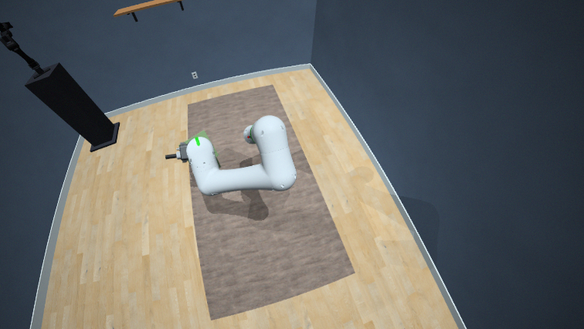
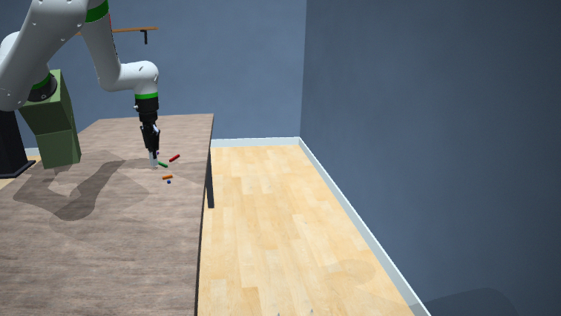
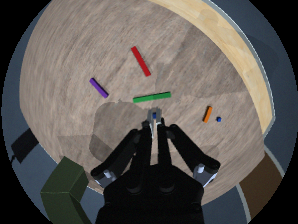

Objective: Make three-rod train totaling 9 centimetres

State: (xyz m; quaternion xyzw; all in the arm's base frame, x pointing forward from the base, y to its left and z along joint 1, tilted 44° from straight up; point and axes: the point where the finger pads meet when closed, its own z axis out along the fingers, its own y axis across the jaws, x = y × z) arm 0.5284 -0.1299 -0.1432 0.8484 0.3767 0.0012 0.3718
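Now: the green rod 3 cm ahead of my hand, 3 cm to the left of it and 4 cm below it. The rest, counted from my hand: red rod: 8 cm ahead, 9 cm to the left, 4 cm below; then purple rod: 2 cm behind, 14 cm to the left, 4 cm below; then orange rod: 7 cm ahead, 11 cm to the right, 4 cm below.
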